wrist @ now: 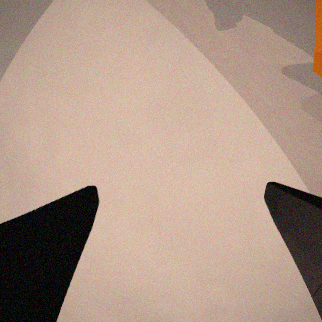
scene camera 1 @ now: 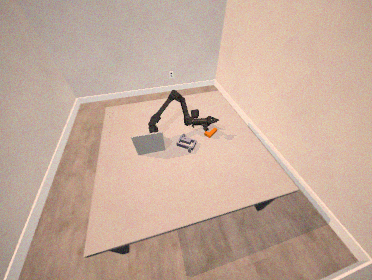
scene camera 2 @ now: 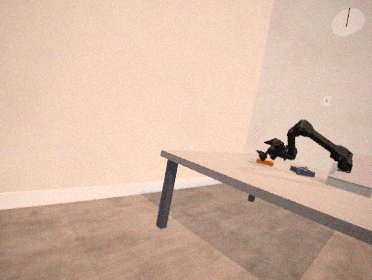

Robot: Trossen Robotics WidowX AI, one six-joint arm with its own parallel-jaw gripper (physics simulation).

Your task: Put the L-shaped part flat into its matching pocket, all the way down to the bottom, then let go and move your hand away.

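Seen in the pictures: gripper, fingertip midpoint: point(wrist: 182, 192) point(scene camera 1: 218, 120) point(scene camera 2: 260, 146); arm's base, link origin: point(scene camera 1: 153, 133) point(scene camera 2: 345, 167).
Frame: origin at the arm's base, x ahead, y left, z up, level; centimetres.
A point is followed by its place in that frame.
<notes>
The orange L-shaped part point(scene camera 1: 211, 132) @(x 47.8, y -3.6, z -8.6 cm) point(scene camera 2: 265, 162) @(x 47.8, y -1.8, z -10.1 cm) lies on the table, and an edge of the orange part point(wrist: 318, 42) @(x 52.6, y -1.9, z -8.6 cm) shows at the upper right of the wrist view. The grey-blue pocket block point(scene camera 1: 186, 144) @(x 23.9, y -8.7, z -11.0 cm) point(scene camera 2: 303, 171) @(x 21.5, y -1.0, z -8.7 cm) stands between the part and the arm's base; the shape of its pocket is too small to tell. My gripper point(scene camera 1: 212, 124) @(x 53.8, y -0.4, z 0.4 cm) point(scene camera 2: 261, 147) @(x 53.8, y -0.4, z 0.4 cm) point(wrist: 182, 192) @(x 53.8, y -0.4, z 0.4 cm) is open and empty. It is above the table beside the orange part, and the part is outside the gap between the fingers, to the right in the wrist view.
A grey box-like block point(scene camera 1: 149, 144) @(x -4.7, y -8.9, z -1.4 cm) point(scene camera 2: 350, 184) @(x -4.9, y 5.8, z -7.6 cm) stands near the arm's base, beyond the pocket block from the part. The pale table point(scene camera 1: 190, 185) @(x 16.5, y -43.3, z -11.6 cm) point(scene camera 2: 220, 167) @(x 47.0, y 54.3, z -11.5 cm) carries everything. Shadows of the arm fall around the orange part.
</notes>
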